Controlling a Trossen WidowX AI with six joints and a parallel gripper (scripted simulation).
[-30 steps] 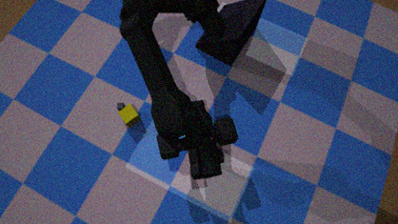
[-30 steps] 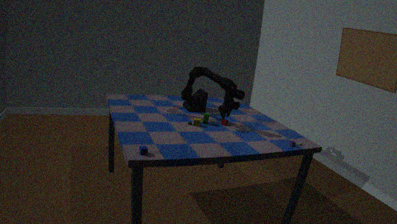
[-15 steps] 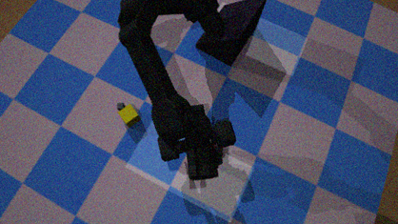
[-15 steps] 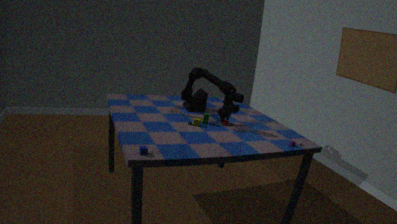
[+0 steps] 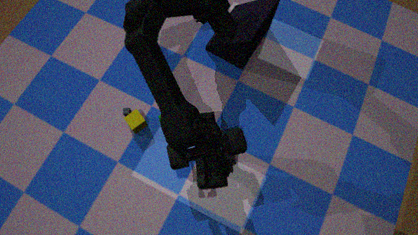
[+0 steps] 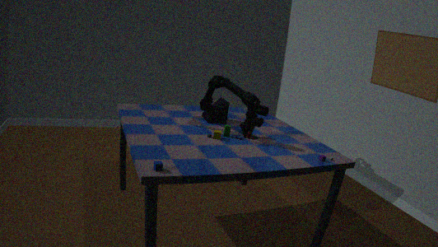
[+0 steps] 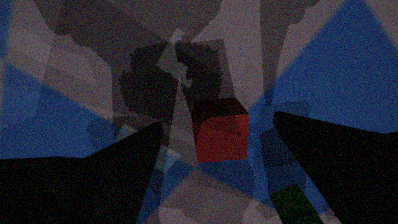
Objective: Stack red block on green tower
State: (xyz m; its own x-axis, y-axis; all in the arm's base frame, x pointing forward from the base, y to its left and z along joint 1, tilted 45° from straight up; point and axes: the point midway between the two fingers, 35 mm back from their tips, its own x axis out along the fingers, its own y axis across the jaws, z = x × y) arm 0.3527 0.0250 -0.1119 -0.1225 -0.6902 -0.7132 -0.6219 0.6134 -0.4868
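Right now the red block is 10 mm above my gripper tip. The rest, counted from my gripper tip: yellow block: 210 mm to the right, 10 mm above; small blue object: 400 mm ahead, 680 mm to the right, 10 mm above; small grey piece: 20 mm behind, 260 mm to the right.
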